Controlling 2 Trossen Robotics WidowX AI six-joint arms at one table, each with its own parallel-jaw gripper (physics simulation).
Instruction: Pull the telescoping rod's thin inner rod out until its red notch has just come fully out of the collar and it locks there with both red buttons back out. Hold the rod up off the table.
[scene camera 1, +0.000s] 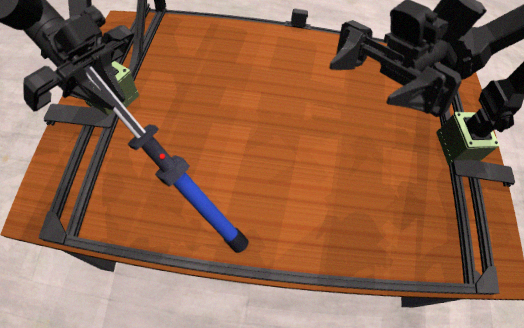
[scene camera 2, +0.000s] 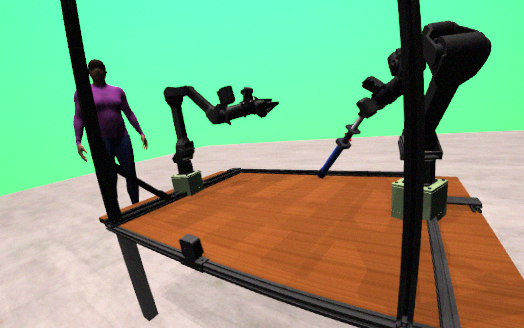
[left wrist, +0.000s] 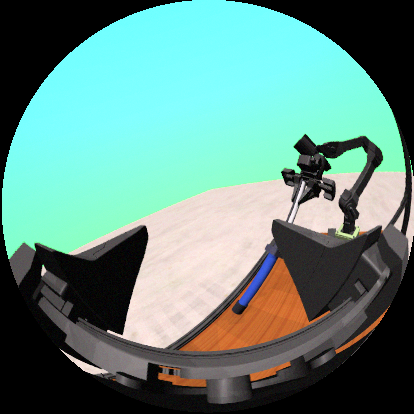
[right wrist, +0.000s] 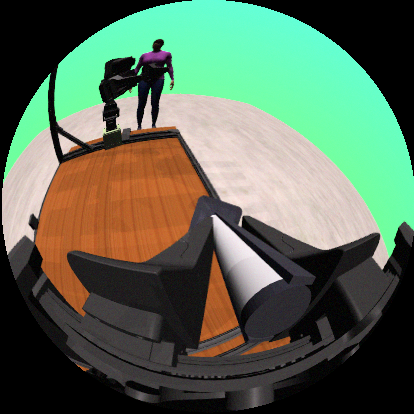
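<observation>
The rod slants down from my right gripper (scene camera 1: 116, 101) (scene camera 2: 363, 114) (left wrist: 302, 198) (right wrist: 228, 220), which is shut on the pale inner rod (scene camera 1: 129, 118) (scene camera 2: 357, 123) (left wrist: 294, 211) (right wrist: 245, 265). A length of inner rod shows above the dark flanged collar (scene camera 1: 153, 148) (scene camera 2: 346, 137). One red button (scene camera 1: 162, 156) shows out on the collar's side. The blue outer tube (scene camera 1: 206, 206) (scene camera 2: 330, 158) (left wrist: 258, 280) ends in a black cap (scene camera 1: 238, 241) (left wrist: 238, 307); I cannot tell if it touches the table. No red notch shows on the inner rod. My left gripper (scene camera 1: 362, 83) (scene camera 2: 275, 104) (left wrist: 210, 229) is open, empty and well away.
A black rail frame (scene camera 1: 260, 267) (scene camera 2: 280, 290) runs round the wooden table (scene camera 1: 300, 175) (scene camera 2: 280, 225). Black posts (scene camera 2: 411, 150) (scene camera 2: 90, 110) rise from it. Green arm bases (scene camera 1: 465, 137) (scene camera 2: 187, 183) stand at both sides. A person (scene camera 2: 109, 112) (right wrist: 154, 67) stands beyond the left arm.
</observation>
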